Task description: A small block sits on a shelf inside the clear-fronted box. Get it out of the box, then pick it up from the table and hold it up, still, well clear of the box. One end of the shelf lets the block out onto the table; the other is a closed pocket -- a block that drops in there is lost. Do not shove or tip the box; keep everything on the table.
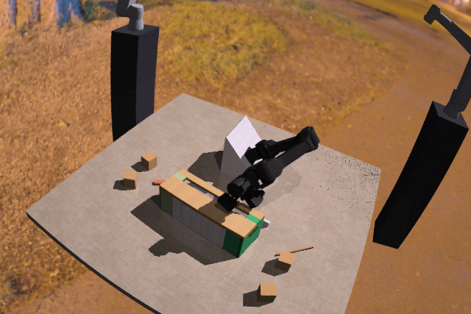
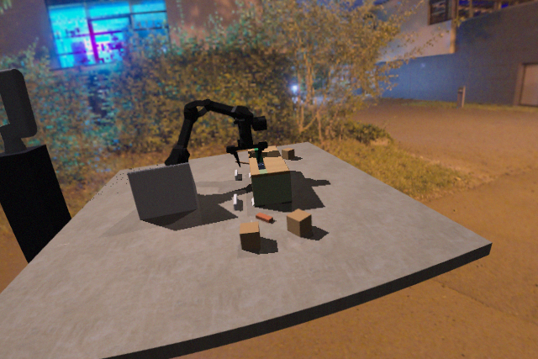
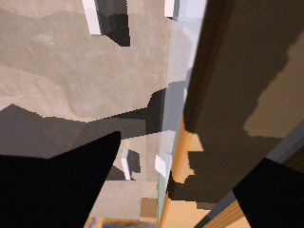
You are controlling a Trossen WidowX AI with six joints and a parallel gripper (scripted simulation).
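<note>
My gripper tip is now 40 mm short of the small blue block and 40 mm to the left of it. Also, from my gripper tip: reddish piece (40 mm behind, 320 mm to the right, 80 mm below); box (30 mm ahead, 40 mm to the right, 20 mm below); thin stick (50 mm ahead, 310 mm to the left, 80 mm below).
</note>
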